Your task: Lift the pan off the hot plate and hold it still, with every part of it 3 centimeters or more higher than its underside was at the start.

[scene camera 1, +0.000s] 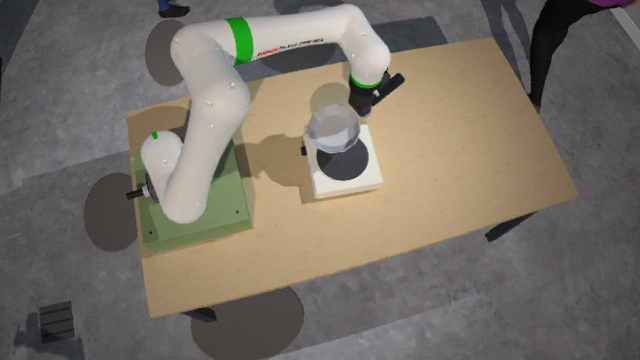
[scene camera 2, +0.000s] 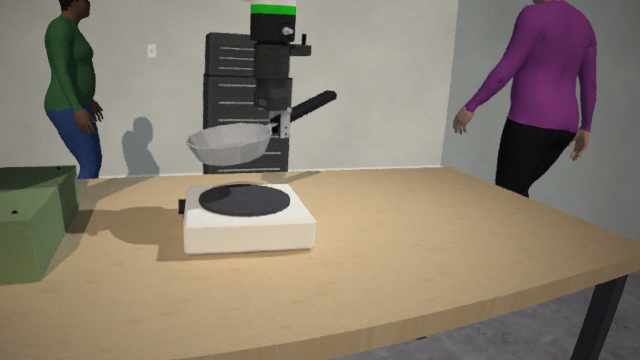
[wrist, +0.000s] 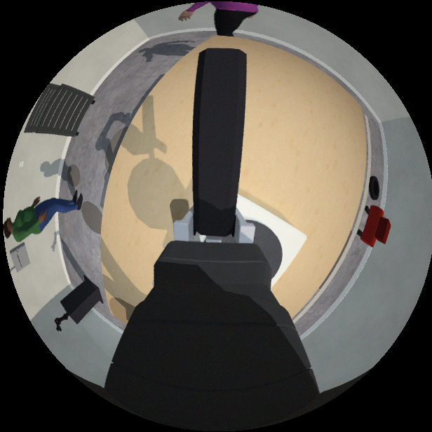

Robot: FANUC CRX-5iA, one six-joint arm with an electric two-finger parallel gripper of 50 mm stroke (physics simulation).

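Places are measured from the arm's base along level axes (x back, y left, z down), in millimetres.
Pixels of known places: gripper, fingertip midpoint: [scene camera 1: 363,111] [scene camera 2: 278,135].
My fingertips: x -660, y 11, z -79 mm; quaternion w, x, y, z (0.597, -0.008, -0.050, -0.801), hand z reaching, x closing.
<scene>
Behind a point stands the place of what it marks.
The grey faceted pan [scene camera 1: 334,129] @[x -549, y -11, z -51 mm] [scene camera 2: 231,145] @[x -556, y 27, z -55 mm] hangs in the air above the hot plate [scene camera 1: 324,188] @[x -460, y -169, z 40 mm] [scene camera 2: 250,237] @[x -540, y -193, z 68 mm], with a visible gap between its underside and the dark round burner in the scene camera 2 view. The pan is tilted slightly, its far left side a little lower. Its black handle [scene camera 1: 389,89] @[x -749, y 21, z -157 mm] [scene camera 2: 314,105] @[x -744, y 13, z -147 mm] [wrist: 220,135] slants upward, away from the bowl. My gripper [scene camera 2: 280,125] @[x -660, y 11, z -79 mm] [wrist: 214,215] is shut on the handle near its bowl end, with one finger on each side. In the wrist view the gripper body hides the bowl.
The wooden table [scene camera 1: 450,150] @[x -986, y -154, z 104 mm] [scene camera 2: 425,260] @[x -844, y -314, z 105 mm] bears the hot plate. The green robot base block [scene camera 1: 200,220] @[x -34, y -161, z -2 mm] [scene camera 2: 25,240] @[x -177, y -205, z 33 mm] stands at the left. A dark cabinet [scene camera 2: 220,100] [wrist: 57,110] and two people [scene camera 2: 70,70] [scene camera 2: 550,65] are beyond the table.
</scene>
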